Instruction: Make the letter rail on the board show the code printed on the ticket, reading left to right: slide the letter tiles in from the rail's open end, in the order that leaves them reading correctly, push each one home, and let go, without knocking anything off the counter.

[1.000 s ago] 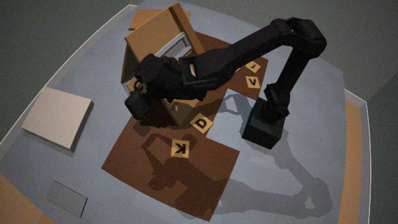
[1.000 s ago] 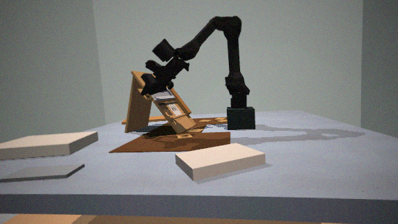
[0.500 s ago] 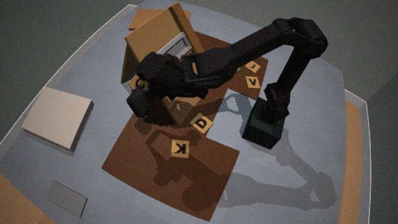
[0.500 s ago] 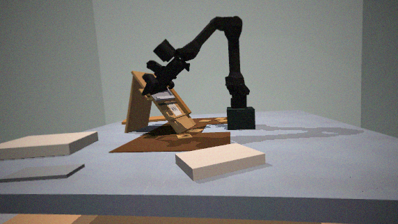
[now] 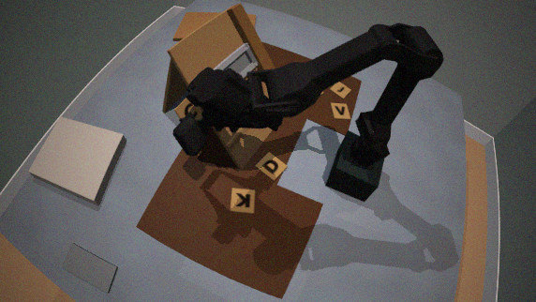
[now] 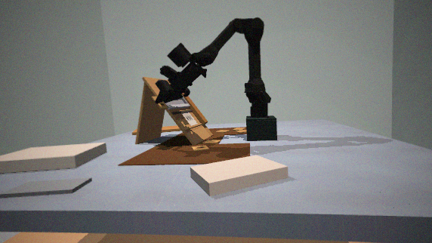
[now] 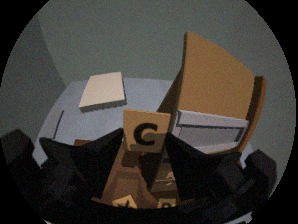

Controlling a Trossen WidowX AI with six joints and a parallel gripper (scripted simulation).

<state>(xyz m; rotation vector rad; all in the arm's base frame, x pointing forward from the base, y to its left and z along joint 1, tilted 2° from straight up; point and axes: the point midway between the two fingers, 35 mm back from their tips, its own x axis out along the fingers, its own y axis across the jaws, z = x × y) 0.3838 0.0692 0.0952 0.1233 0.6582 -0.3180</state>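
Now: the white ticket 140 mm to the right of my gripper tip, 100 mm behind it and 80 mm below it. Round my gripper tip: thin grey plate: 390 mm to the left, 180 mm ahead, 170 mm below; then brown mat: 210 mm behind, 180 mm below, 100 mm to the right; then beige block: 350 mm ahead, 160 mm below, 120 mm to the left.
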